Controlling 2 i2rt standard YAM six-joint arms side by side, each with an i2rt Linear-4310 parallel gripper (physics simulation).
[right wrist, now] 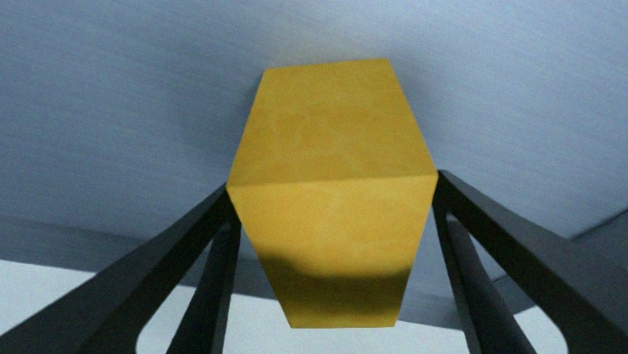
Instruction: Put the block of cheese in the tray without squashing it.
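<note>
The block of cheese (332,220), orange-yellow with crisp, straight edges, shows in the middle of the right wrist view, over the blue-grey floor of the tray (115,120). Its far end appears to meet the tray floor, with soft shadows beside it. It looks undented on the faces that show. My right gripper (333,186) is open. Its two dark fingers stand on either side of the block, with gaps showing beside its lower part; whether the tips still graze its sides is hard to tell. My left gripper does not show.
The tray's near wall (60,235) runs across the lower part of the view, behind the fingers. A tray corner shows at the right. A pale surface (40,295) lies beyond the wall, at the bottom of the view.
</note>
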